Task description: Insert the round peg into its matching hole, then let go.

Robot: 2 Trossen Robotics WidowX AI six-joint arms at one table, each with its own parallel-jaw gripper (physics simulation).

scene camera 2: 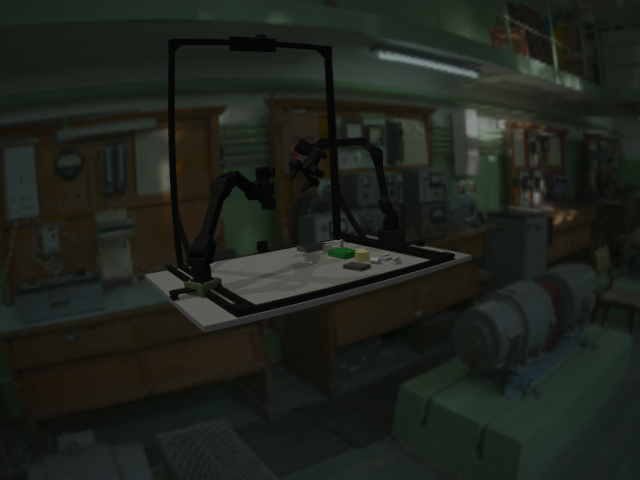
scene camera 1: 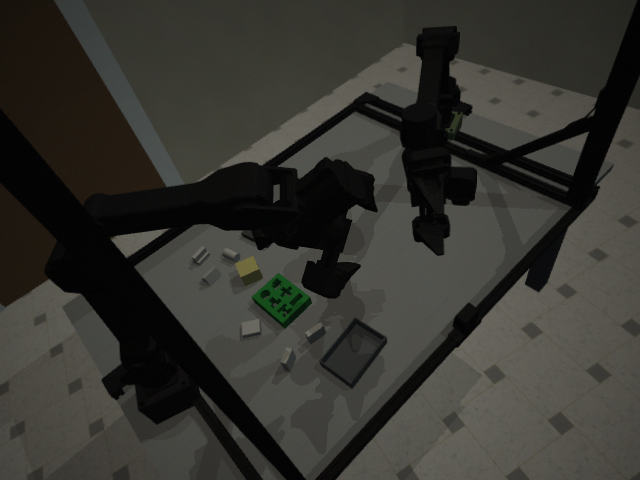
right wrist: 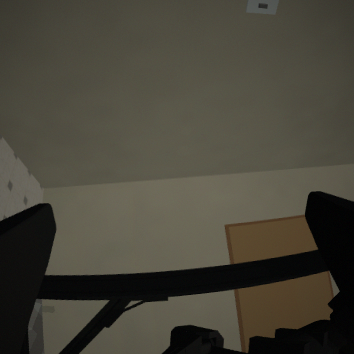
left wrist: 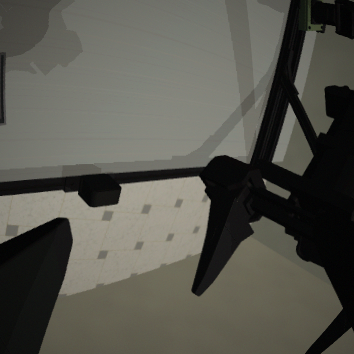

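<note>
The round peg, a small white cylinder, lies on its side on the table beside the yellow block. The green board lies flat, and its round hole looks empty. My left gripper is open and empty, high above the table beyond the green board; one of its fingers shows clearly in the left wrist view. My right gripper is open and empty, raised farther from the peg; its fingers also show in the left wrist view. Neither gripper touches the peg or board.
A yellow block stands by the board. White pieces lie around it. A grey tray is nearby. A dark flat piece lies near the yellow block. Black rails edge the table.
</note>
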